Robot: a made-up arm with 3 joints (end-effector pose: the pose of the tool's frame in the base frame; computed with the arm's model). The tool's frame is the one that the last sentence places. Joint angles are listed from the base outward.
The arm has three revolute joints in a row. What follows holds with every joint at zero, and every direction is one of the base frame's. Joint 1 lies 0.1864 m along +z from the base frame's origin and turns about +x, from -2.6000 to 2.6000 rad. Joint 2 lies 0.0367 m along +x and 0.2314 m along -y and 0.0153 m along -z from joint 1 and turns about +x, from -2.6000 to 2.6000 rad. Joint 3 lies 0.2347 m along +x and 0.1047 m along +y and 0.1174 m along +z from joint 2 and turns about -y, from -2.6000 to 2.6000 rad. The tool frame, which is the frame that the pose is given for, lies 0.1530 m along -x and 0.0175 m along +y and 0.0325 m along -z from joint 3; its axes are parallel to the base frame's.
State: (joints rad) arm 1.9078 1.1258 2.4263
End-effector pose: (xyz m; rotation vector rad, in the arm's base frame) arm 0.4082 -0.0350 -0.0551 1.0852 -0.1569 -2.9037
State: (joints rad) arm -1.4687 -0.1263 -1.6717
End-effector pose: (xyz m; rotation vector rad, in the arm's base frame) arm 0.2545 0.2311 0.2863 -1.1767 1.2708 -1.3019
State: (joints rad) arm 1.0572 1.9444 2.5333
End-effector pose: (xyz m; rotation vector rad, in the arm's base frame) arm 0.4155 -0.2293 -0.0617 0.9262 -0.2069 -2.9508
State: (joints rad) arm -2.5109 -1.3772 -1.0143
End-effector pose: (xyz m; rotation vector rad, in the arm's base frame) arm 0.1630 -0.0681 0.2493 2.1406 0.4658 1.1894
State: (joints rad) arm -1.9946 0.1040 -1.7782
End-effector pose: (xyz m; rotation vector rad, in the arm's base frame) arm 0.2711 0.3027 0.2015 -1.3112 1.1671 -1.6159
